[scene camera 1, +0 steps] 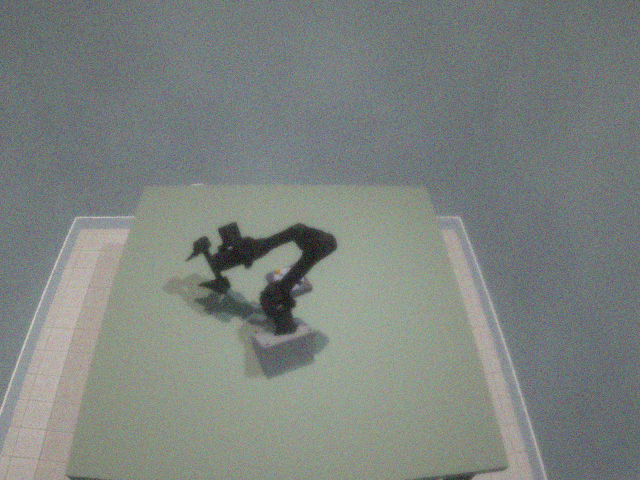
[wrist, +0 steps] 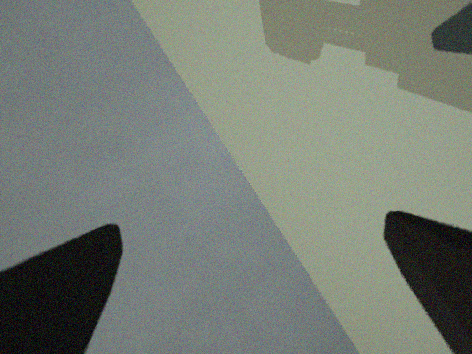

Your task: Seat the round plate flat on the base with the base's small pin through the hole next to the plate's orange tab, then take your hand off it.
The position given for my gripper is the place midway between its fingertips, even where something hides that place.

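Scene camera 1 shows my gripper [scene camera 1: 192,272]. The wrist view shows my gripper [wrist: 253,230] too.
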